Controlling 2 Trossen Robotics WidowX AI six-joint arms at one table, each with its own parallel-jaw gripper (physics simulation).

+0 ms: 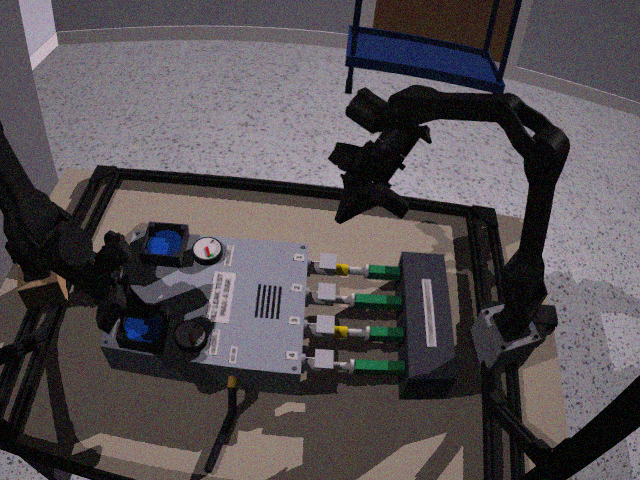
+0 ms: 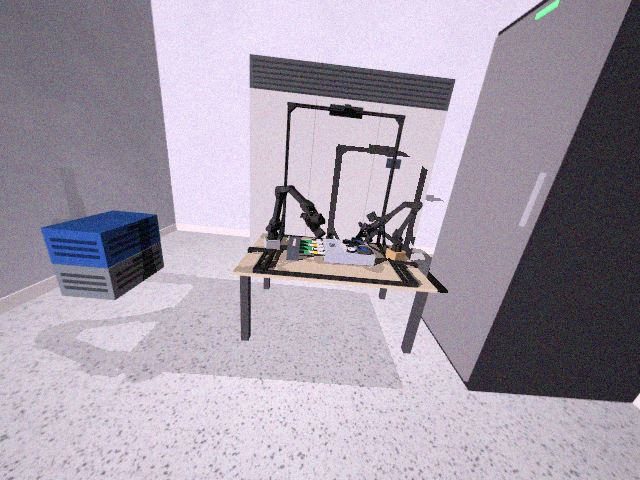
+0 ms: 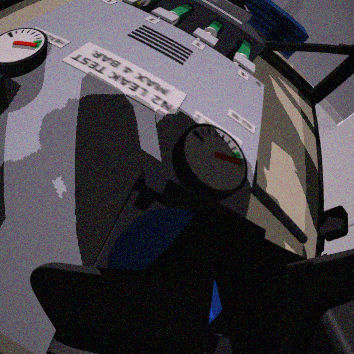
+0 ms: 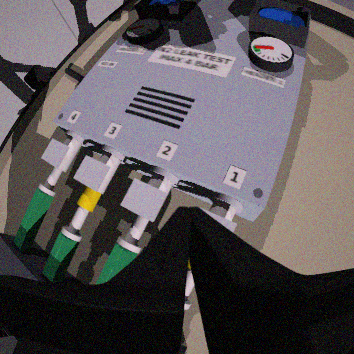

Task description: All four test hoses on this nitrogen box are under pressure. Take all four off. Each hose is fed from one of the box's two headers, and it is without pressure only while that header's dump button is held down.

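Frame: origin at the left arm's base, x ahead, y left, z up, level; metres.
Where they show: left gripper, fingertip midpoint: [image 1: 152, 315] [image 2: 355, 237] [image 3: 206, 218]; right gripper, fingertip midpoint: [image 1: 337, 222] [image 4: 186, 216]; left arm's base, link origin: [image 1: 37, 267] [image 2: 396, 250]; right arm's base, link origin: [image 1: 511, 324] [image 2: 272, 238] [image 3: 233, 0].
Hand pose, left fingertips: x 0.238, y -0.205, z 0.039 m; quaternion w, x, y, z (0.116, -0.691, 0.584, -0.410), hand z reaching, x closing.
Each offset is from my left fingertips to the top centre of the thing. "*": to the spot under its first point.
The grey nitrogen box [image 1: 266, 305] [image 2: 349, 256] [image 3: 218, 81] [image 4: 218, 116] lies on the table. Four hoses run from its right side to a dark block {* 0.449 m ahead, 0.123 m right, 0.043 m down} [image 1: 427, 324]: hose 1 {* 0.400 m ahead, 0.032 m left, 0.058 m down} [image 1: 366, 271], hose 2 {* 0.390 m ahead, 0.034 m right, 0.059 m down} [image 1: 375, 300] [image 4: 116, 260], hose 3 {* 0.354 m ahead, 0.093 m right, 0.058 m down} [image 1: 370, 331] [image 4: 61, 246] and hose 4 {* 0.335 m ahead, 0.160 m right, 0.058 m down} [image 1: 375, 365] [image 4: 33, 211]. All are plugged in. Two blue dump buttons [image 1: 165, 243] [image 1: 139, 330] sit at the box's left end beside two gauges [image 1: 207, 250] [image 3: 214, 161]. My left gripper [image 1: 130, 311] [image 2: 358, 238] is shut and empty over the nearer button {0.022 m back, 0.002 m left, 0.027 m down} [image 3: 147, 235]. My right gripper [image 1: 347, 214] [image 4: 186, 216] is shut and empty, hovering above hose 1's coupling.
A black frame [image 1: 223, 181] borders the table top. A black supply hose {* 0.063 m ahead, 0.181 m right, 0.109 m down} [image 1: 223, 429] leaves the box's front edge. A blue shelf [image 1: 423, 57] stands behind the table. The right arm [image 1: 532, 214] rises at the table's right side.
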